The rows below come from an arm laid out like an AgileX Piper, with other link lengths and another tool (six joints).
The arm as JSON. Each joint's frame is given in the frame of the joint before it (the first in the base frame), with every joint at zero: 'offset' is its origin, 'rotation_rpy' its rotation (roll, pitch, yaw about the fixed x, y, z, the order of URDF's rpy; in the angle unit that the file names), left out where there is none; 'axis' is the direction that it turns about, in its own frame. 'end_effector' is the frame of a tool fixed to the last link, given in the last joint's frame.
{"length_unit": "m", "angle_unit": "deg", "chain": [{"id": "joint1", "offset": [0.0, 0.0, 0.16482], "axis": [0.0, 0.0, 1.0]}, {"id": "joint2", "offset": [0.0, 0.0, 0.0], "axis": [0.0, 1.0, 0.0]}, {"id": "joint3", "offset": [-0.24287, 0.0, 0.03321], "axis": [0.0, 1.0, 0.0]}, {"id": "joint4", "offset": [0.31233, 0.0, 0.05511], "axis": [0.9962, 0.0, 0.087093]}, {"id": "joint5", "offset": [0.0, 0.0, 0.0], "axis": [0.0, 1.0, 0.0]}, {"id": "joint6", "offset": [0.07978, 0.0, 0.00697], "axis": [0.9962, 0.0, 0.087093]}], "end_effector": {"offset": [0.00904, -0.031, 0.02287], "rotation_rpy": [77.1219, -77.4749, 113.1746]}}
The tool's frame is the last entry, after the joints.
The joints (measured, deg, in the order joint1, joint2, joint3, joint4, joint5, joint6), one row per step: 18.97, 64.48, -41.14, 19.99, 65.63, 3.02; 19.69, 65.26, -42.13, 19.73, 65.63, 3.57; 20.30, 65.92, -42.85, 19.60, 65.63, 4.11; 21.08, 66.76, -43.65, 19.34, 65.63, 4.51; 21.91, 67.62, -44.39, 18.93, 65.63, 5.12; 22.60, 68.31, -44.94, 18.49, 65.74, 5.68; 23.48, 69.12, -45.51, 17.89, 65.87, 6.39; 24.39, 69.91, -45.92, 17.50, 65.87, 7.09; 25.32, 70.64, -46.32, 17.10, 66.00, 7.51; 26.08, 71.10, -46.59, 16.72, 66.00, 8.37
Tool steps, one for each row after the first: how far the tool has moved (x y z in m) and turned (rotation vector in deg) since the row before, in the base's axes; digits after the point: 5 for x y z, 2 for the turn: 0.00241, 0.00382, 0.00216, -0.16, -0.10, 0.28; 0.00160, 0.00326, 0.00109, -0.09, 0.08, 0.14; 0.00185, 0.00412, 0.00071, -0.24, 0.08, 0.48; 0.00156, 0.00407, 0.00020, -0.40, 0.17, 0.38; 0.00092, 0.00316, -0.00017, -0.47, 0.25, 0.33; 0.00073, 0.00386, -0.00067, -0.66, 0.33, 0.43; 0.00023, 0.00416, -0.00150, -0.50, 0.41, 0.37; -0.00003, 0.00430, -0.00130, -0.53, 0.38, 0.70; -0.00041, 0.00312, -0.00075, -0.43, 0.26, 0.06
